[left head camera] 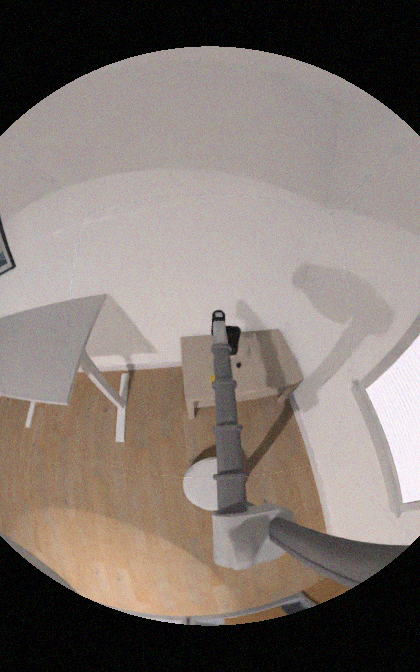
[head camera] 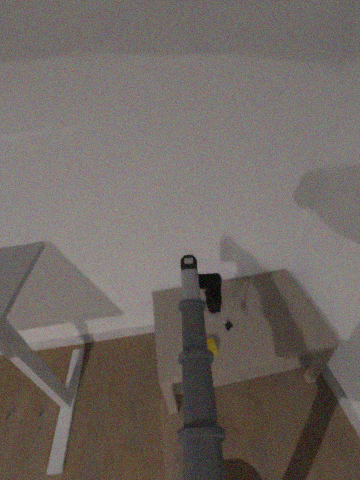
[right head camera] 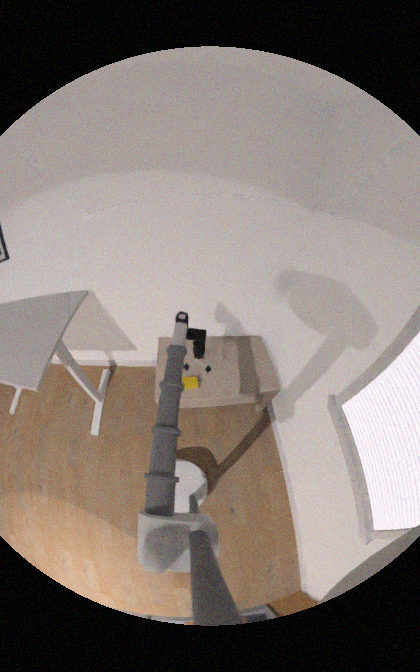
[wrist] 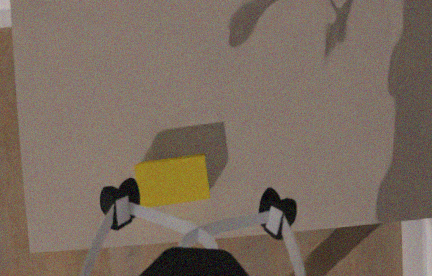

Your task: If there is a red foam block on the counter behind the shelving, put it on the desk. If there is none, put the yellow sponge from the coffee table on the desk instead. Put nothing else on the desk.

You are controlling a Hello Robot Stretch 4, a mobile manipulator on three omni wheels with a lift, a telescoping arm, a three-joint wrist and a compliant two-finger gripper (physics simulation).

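Places are measured from the robot's base along level axes (x ahead, y left, z up), in metres.
Where they show: gripper, between the fingertips: (head camera: 213,329) (wrist: 200,198).
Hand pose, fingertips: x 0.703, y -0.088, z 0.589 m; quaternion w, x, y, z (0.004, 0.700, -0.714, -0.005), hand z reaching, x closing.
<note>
After its pixels a point has its place.
The yellow sponge (head camera: 212,346) @(x 0.689, y -0.082, z 0.467 m) (left head camera: 213,378) (right head camera: 190,383) (wrist: 172,181) @(x 0.694, y -0.047, z 0.467 m) lies flat on the beige coffee table (head camera: 170,340) @(x 0.762, y 0.127, z 0.422 m) (left head camera: 197,360) (right head camera: 225,382) (wrist: 310,140) @(x 0.764, y -0.261, z 0.422 m); the arm partly covers it in the head views. My gripper (right head camera: 197,368) (wrist: 200,198) @(x 0.703, y -0.088, z 0.589 m) is open and empty, above the table. In the wrist view the sponge shows slightly ahead of the fingertips, nearer the left finger, whose pad overlaps its corner. A grey-topped desk (head camera: 17,275) @(x 0.788, y 0.720, z 0.922 m) (left head camera: 45,345) (right head camera: 35,335) with white legs stands at the left. The red foam block, counter and shelving cannot be made out.
The arm (head camera: 197,395) @(x 0.284, y 0.001, z 1.007 m) (left head camera: 227,405) (right head camera: 167,405) reaches out over the coffee table. A white round object (left head camera: 200,484) (right head camera: 191,480) is low under the arm. A wall runs behind both tables, and a bright window (left head camera: 400,425) (right head camera: 385,460) is at the right.
</note>
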